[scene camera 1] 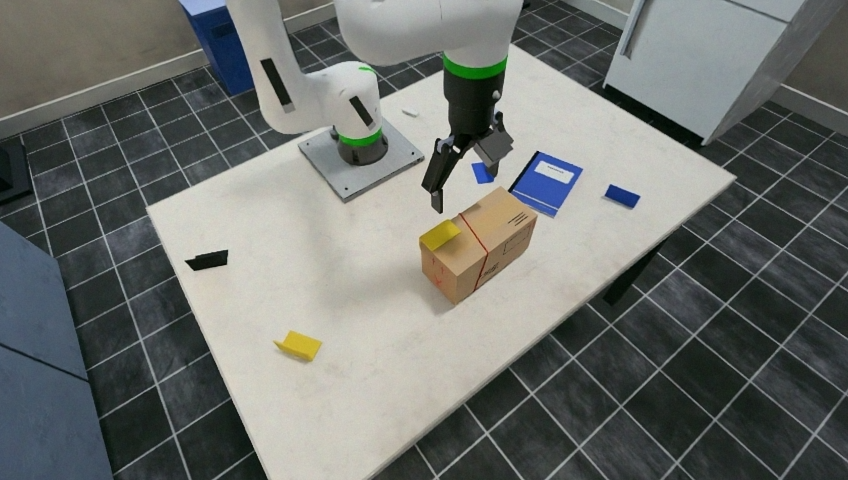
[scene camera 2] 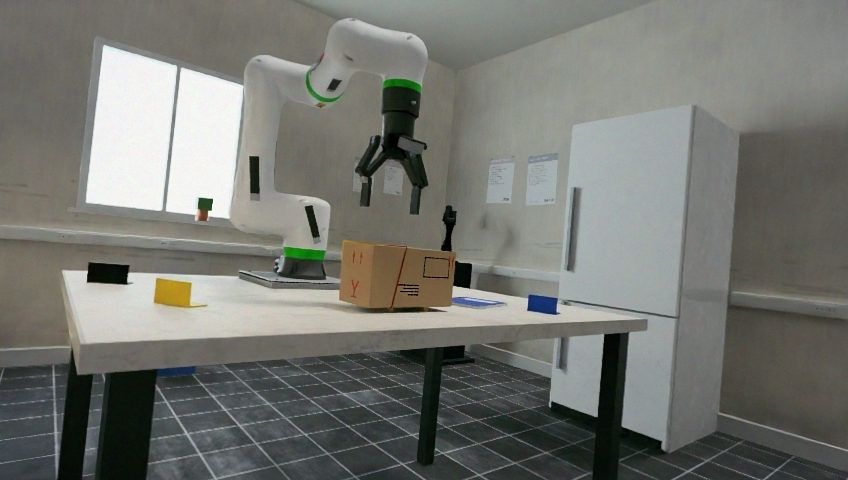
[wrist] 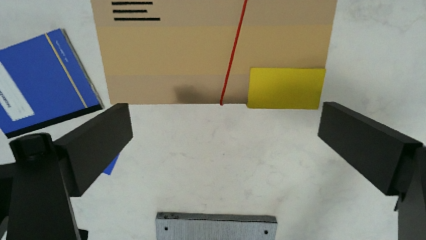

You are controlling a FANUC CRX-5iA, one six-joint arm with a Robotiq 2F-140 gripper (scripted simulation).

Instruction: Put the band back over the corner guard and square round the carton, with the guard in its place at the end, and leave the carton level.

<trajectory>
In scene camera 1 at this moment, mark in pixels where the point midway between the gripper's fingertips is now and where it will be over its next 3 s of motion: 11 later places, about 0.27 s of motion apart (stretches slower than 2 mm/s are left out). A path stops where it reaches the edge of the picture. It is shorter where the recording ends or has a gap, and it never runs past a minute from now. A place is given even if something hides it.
The gripper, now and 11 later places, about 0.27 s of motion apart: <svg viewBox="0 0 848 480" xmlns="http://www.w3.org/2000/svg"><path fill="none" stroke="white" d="M464 190L464 191L463 198L463 206L462 208L462 209L462 210L462 211L462 213L462 214L462 215L462 215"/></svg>
</trajectory>
